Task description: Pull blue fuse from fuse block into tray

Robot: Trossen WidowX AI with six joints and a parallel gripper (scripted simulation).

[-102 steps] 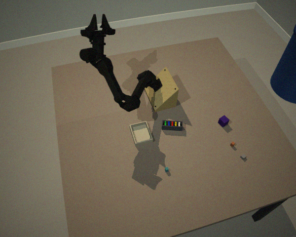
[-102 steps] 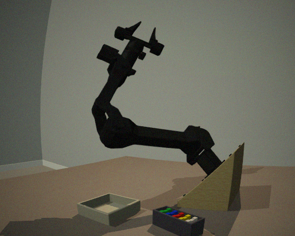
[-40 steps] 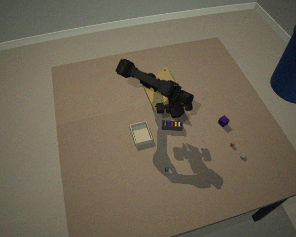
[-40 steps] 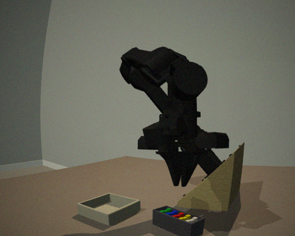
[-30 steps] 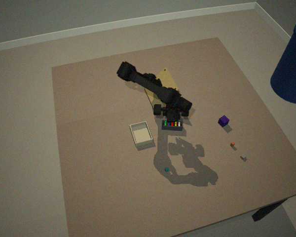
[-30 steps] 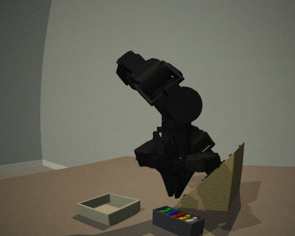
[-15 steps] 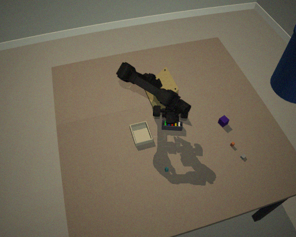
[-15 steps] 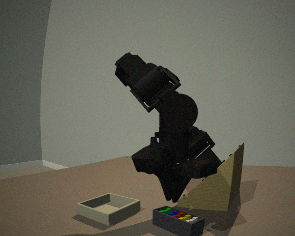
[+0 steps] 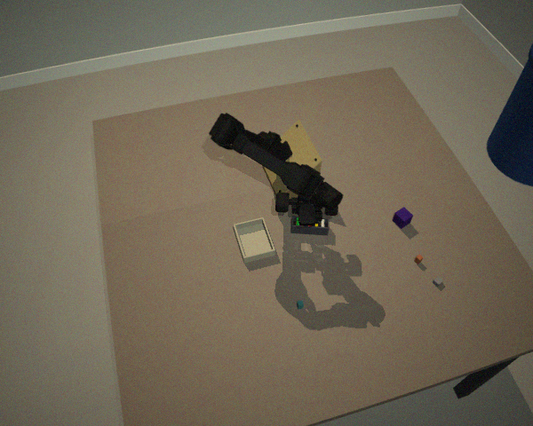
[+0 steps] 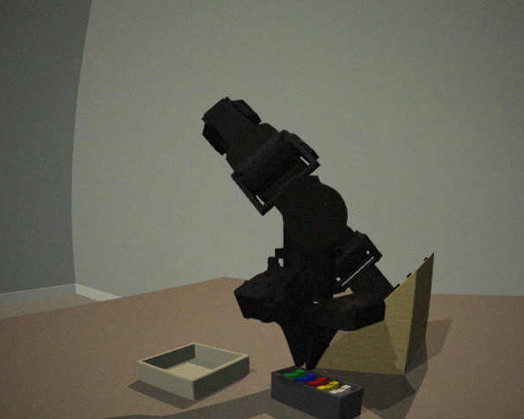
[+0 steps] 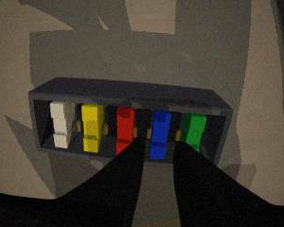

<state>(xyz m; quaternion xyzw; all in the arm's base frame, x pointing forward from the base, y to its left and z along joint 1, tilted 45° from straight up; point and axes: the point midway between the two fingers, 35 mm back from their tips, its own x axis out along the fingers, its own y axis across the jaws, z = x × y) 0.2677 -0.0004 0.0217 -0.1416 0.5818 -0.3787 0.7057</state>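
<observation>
Right now my gripper tip is 3 cm above the blue fuse. From my gripper tip the other things lie so: purple cube 7 cm ahead, 32 cm to the left, 3 cm below; then tray 17 cm to the right, 5 cm below.
</observation>
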